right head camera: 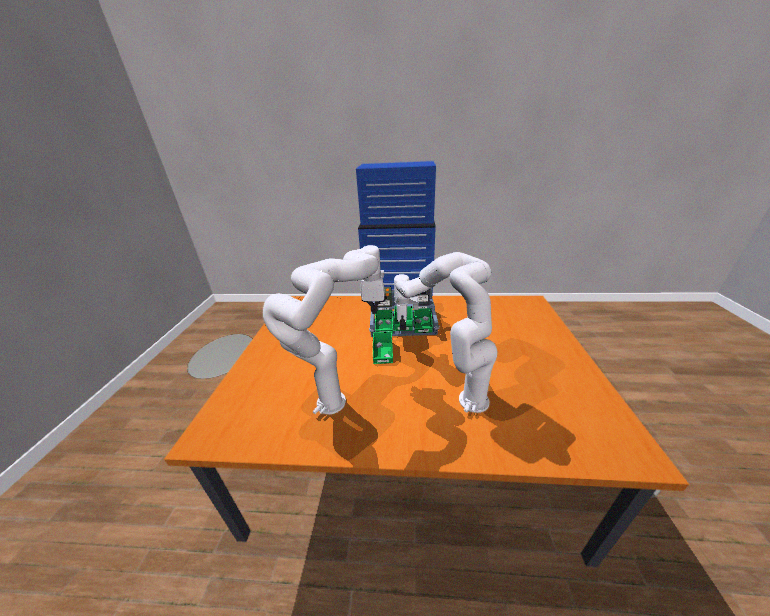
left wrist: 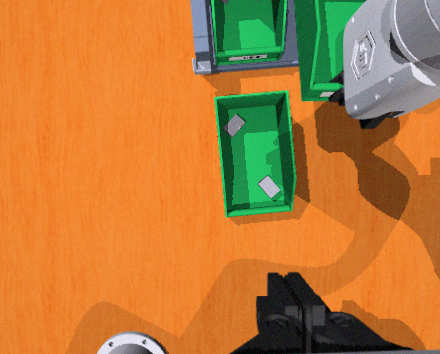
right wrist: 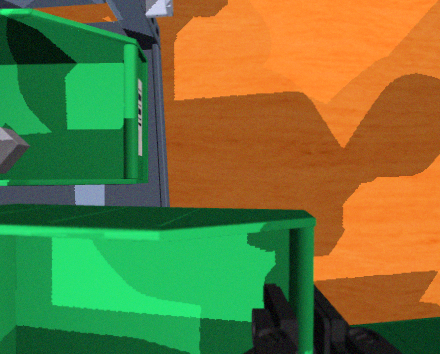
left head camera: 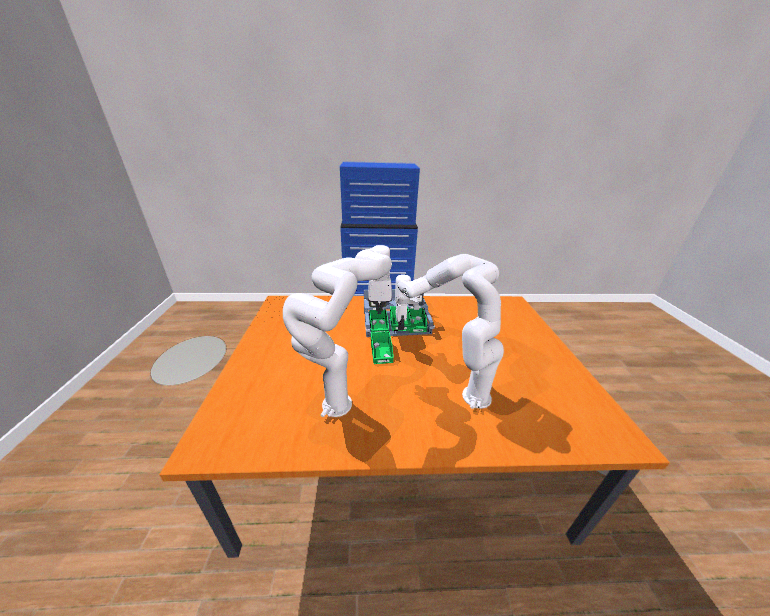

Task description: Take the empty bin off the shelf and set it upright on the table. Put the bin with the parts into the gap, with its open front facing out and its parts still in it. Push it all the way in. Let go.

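Frame: origin at the left arm's base, x left, y up, z ahead, level; centimetres.
Where they show: left gripper, between the fingertips: (right head camera: 374,312) (left wrist: 281,299) (left head camera: 379,312); right gripper, between the fingertips: (right head camera: 402,329) (left wrist: 340,92) (right wrist: 287,313) (left head camera: 400,329); left arm's base, origin of its link: (right head camera: 331,402) (left head camera: 337,405); right arm's base, origin of its link: (right head camera: 473,401) (left head camera: 476,397).
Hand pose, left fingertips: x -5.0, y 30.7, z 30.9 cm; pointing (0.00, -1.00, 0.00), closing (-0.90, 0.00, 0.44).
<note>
Things, the pixels of their top centre, and the offset from my left fingertips. "spot": a spot on its surface instead.
- bin with the parts, centre of its top: (left wrist: 257,156) (left head camera: 381,341) (right head camera: 382,341) dy -23.2, dx +2.2, dz +8.8 cm
- empty green bin, a spot on its surface: (right wrist: 165,275) spot: dy -22.4, dx -2.2, dz +26.7 cm
- left green bin, a spot on its surface: (left wrist: 247,40) spot: dy -29.8, dx +10.8, dz +25.4 cm
- right green bin, centre of its top: (right head camera: 422,314) (left head camera: 416,314) dy -22.6, dx -5.9, dz +41.2 cm
The bin with the parts (left head camera: 382,350) (right head camera: 383,350) (left wrist: 257,155) stands upright on the table before the shelf's left part, with two grey blocks in it. The empty green bin (left wrist: 307,60) (right wrist: 165,275) juts out past the shelf's front edge. My right gripper (left head camera: 401,323) (right head camera: 402,323) (right wrist: 287,313) is shut on its front lip, one finger inside and one outside. How high the bin is held is unclear. My left gripper (left wrist: 281,299) is shut and empty, above the table and on the front side of the bin with the parts. The gap is not clearly visible.
The grey-blue shelf (left wrist: 200,40) (right wrist: 160,150) holds a left green bin (left wrist: 247,40) and a right green bin (left head camera: 417,317) (right head camera: 421,319) (right wrist: 95,100) beside the empty one. The right arm's wrist hangs close to the bin with the parts. A blue cabinet (left head camera: 378,205) (right head camera: 396,205) stands behind.
</note>
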